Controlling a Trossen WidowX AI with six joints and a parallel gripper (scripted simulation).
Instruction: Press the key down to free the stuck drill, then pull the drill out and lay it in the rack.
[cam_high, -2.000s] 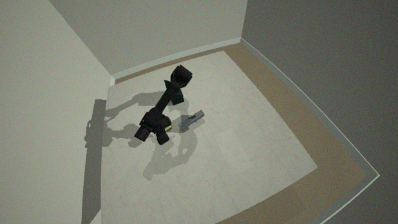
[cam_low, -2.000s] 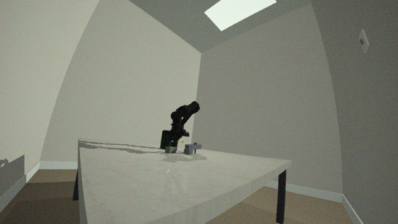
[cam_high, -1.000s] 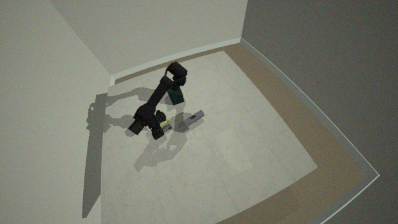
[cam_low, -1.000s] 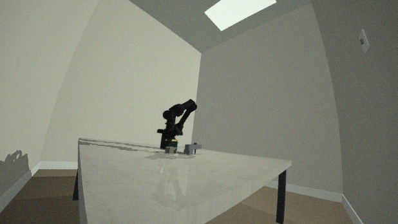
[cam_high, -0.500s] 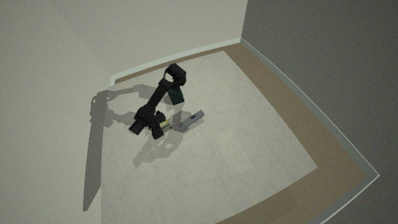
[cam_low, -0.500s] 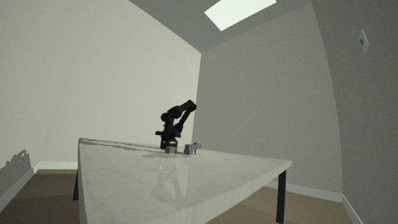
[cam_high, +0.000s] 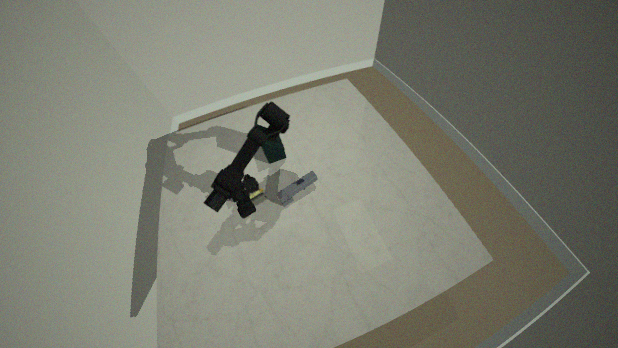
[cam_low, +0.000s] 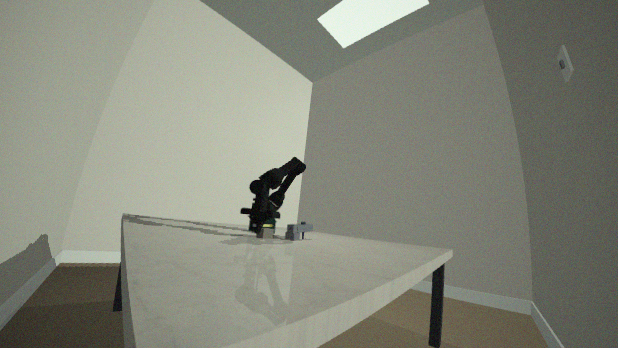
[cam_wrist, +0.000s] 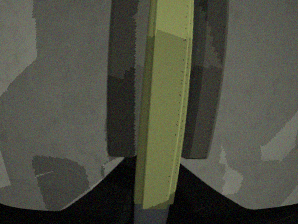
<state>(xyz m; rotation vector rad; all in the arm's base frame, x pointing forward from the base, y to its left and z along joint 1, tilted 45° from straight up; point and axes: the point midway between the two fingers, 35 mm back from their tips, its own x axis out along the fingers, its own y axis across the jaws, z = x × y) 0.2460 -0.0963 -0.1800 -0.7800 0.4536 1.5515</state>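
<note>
Now: gripper tip 40 mm to the right of the drill, 30 mm below it and 10 mm past it. From my gripper tip the other things lie so: grey rack: 50 mm to the left, 10 mm behind; then dark key: 250 mm to the left, 30 mm ahead, 30 mm above.
</note>
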